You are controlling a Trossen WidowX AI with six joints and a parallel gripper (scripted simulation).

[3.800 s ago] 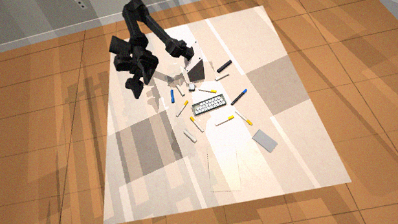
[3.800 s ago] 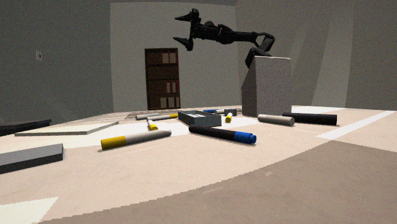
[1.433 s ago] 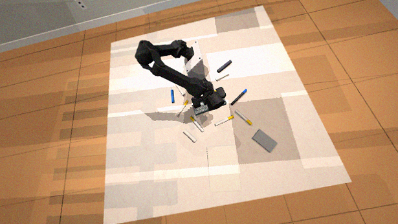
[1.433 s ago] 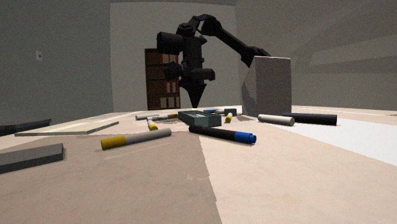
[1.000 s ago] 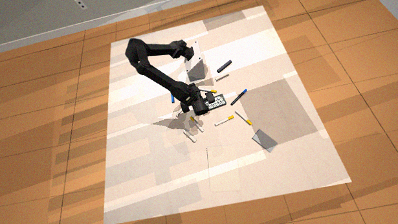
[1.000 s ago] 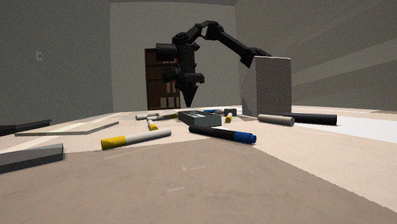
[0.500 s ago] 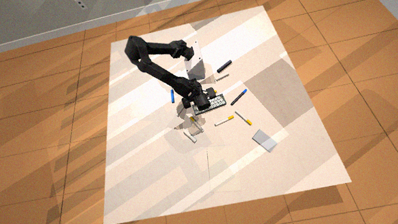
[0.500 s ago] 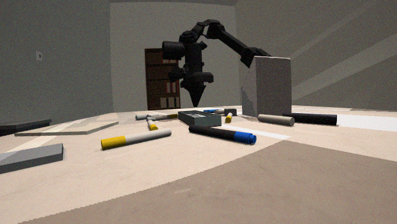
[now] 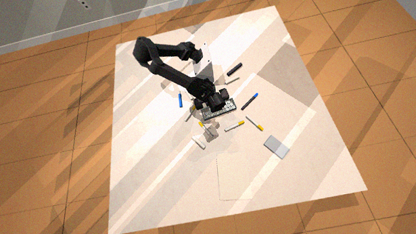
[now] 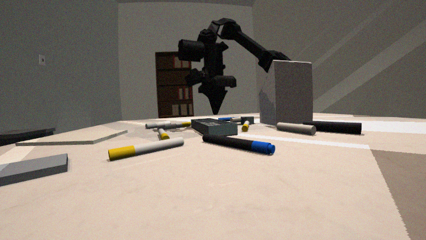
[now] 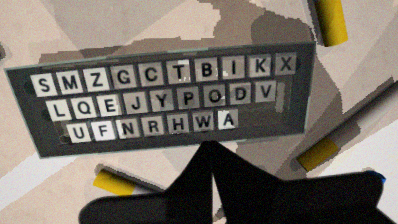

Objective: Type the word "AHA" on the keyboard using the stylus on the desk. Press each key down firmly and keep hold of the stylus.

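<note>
My gripper tip is 19 cm to the left of the stylus, 14 cm past it and 3 cm above it. Also, from my gripper tip: flat grey slab (32 cm ahead, 28 cm to the left, 4 cm below); then flat white pad (40 cm ahead, 4 cm below, 1 cm to the left).
</note>
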